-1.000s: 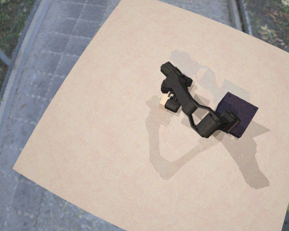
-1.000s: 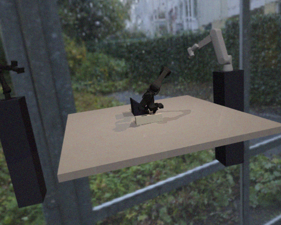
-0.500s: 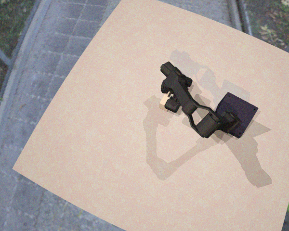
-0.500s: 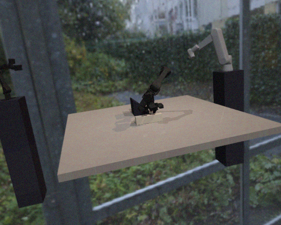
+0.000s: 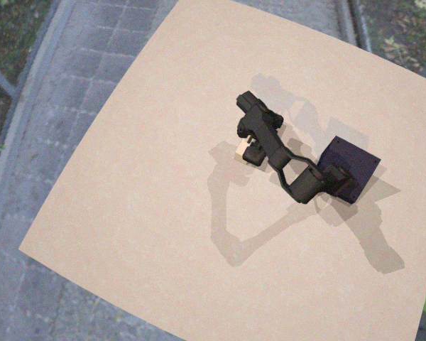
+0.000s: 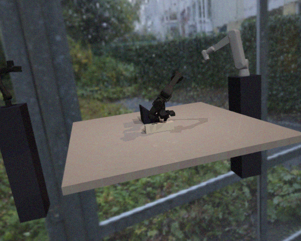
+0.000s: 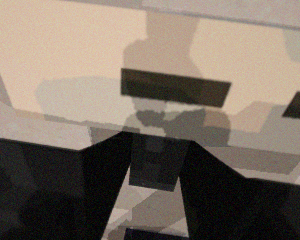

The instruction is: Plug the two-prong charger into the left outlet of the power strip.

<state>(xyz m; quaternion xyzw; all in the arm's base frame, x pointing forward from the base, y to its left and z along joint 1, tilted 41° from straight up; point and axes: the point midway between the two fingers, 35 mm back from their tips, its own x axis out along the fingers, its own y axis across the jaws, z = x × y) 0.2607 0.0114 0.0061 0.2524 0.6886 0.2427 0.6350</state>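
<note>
Now: the black two-prong charger 20 mm ahead of my gripper tip and 10 mm above it.
</note>
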